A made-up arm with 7 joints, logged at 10 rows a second.
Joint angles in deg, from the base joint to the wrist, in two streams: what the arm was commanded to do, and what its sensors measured. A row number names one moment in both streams.
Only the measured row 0 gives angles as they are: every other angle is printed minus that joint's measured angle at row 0.
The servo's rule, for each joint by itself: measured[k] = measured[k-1] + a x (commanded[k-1-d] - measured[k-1]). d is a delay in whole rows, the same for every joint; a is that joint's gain. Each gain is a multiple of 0.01, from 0.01 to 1. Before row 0 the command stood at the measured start. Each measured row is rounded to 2 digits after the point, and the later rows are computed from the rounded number. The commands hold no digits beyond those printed.
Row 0, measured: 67.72, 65.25, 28.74, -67.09, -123.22, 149.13, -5.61
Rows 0 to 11, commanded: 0.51, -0.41, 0.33, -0.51, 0.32, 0.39, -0.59; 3.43, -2.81, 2.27, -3.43, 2.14, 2.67, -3.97; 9.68, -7.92, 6.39, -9.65, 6.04, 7.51, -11.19; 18.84, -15.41, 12.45, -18.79, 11.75, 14.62, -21.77; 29.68, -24.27, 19.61, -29.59, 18.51, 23.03, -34.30; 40.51, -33.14, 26.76, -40.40, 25.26, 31.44, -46.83; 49.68, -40.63, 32.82, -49.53, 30.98, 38.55, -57.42; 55.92, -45.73, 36.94, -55.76, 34.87, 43.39, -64.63; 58.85, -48.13, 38.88, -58.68, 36.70, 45.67, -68.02; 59.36, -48.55, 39.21, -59.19, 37.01, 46.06, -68.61; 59.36, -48.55, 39.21, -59.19, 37.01, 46.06, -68.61; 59.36, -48.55, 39.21, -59.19, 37.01, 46.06, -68.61
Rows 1 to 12, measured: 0.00, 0.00, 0.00, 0.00, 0.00, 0.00, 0.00; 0.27, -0.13, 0.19, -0.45, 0.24, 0.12, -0.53; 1.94, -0.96, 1.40, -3.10, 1.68, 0.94, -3.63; 6.04, -3.12, 4.29, -8.93, 4.99, 3.04, -10.43; 12.82, -6.93, 9.02, -17.71, 10.13, 6.75, -20.64; 21.76, -12.31, 15.16, -28.28, 16.50, 11.96, -32.93; 31.70, -18.77, 21.89, -39.07, 23.16, 18.19, -45.44; 41.23, -25.55, 28.23, -48.38, 29.10, 24.71, -56.22; 49.02, -31.81, 33.28, -54.95, 33.49, 30.69, -63.79; 54.23, -36.87, 36.53, -58.27, 35.93, 35.48, -67.60; 56.95, -40.49, 38.08, -59.09, 36.75, 38.87, -68.51; 58.23, -42.99, 38.74, -59.18, 36.95, 41.17, -68.60
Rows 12 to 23, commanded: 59.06, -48.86, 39.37, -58.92, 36.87, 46.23, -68.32; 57.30, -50.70, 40.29, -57.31, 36.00, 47.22, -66.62; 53.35, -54.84, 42.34, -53.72, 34.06, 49.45, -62.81; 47.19, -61.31, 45.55, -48.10, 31.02, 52.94, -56.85; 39.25, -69.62, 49.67, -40.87, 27.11, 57.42, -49.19; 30.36, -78.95, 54.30, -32.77, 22.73, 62.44, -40.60; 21.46, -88.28, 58.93, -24.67, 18.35, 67.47, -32.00; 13.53, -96.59, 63.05, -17.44, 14.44, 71.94, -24.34; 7.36, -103.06, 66.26, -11.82, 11.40, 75.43, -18.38; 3.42, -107.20, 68.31, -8.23, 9.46, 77.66, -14.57; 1.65, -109.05, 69.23, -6.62, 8.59, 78.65, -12.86; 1.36, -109.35, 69.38, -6.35, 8.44, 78.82, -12.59
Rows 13 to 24, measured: 58.83, -44.71, 39.01, -59.19, 37.00, 42.73, -68.61; 58.95, -46.00, 39.22, -58.95, 36.90, 43.85, -68.35; 58.08, -47.46, 39.84, -57.49, 36.22, 44.93, -66.79; 55.57, -49.75, 41.29, -54.13, 34.58, 46.38, -63.21; 51.13, -53.33, 43.76, -48.76, 31.87, 48.48, -57.49; 44.83, -58.38, 47.19, -41.74, 28.25, 51.34, -50.02; 37.16, -64.76, 51.31, -33.76, 24.05, 54.89, -41.54; 28.84, -72.05, 55.73, -25.67, 19.72, 58.92, -32.95; 20.73, -79.66, 59.98, -18.35, 15.71, 63.09, -25.20; 13.64, -86.91, 63.62, -12.54, 12.43, 67.04, -19.06; 8.22, -93.20, 66.34, -8.70, 10.17, 70.44, -15.02; 4.74, -98.11, 68.02, -6.85, 8.97, 73.07, -13.08
